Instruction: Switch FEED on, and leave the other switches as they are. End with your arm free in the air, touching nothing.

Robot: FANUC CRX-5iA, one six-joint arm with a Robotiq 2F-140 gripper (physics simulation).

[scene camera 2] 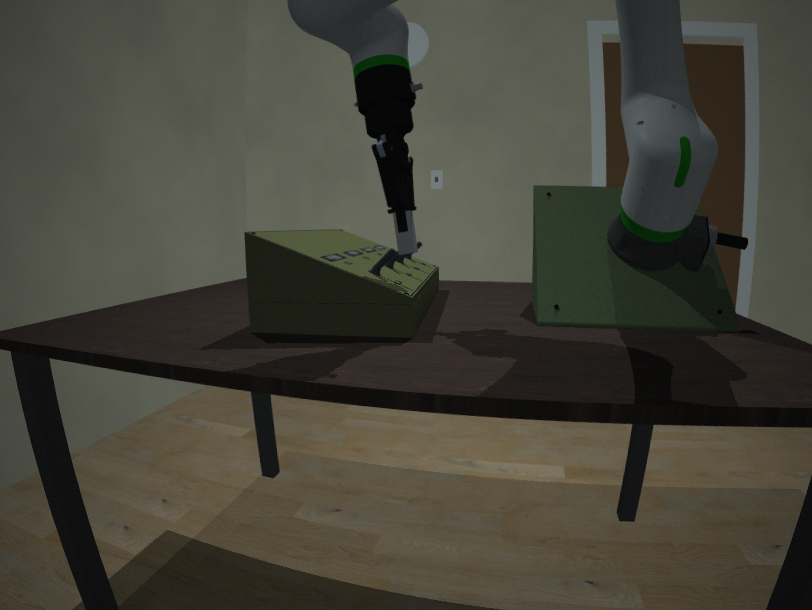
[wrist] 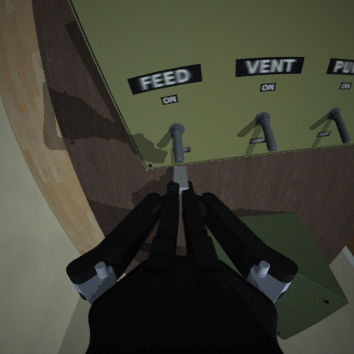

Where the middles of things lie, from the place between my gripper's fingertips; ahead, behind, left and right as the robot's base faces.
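Labels:
With the olive console (scene camera 2: 317, 282) as my reference, my gripper is now 40 mm above it, 150 mm to the left of it and 160 mm short of it.

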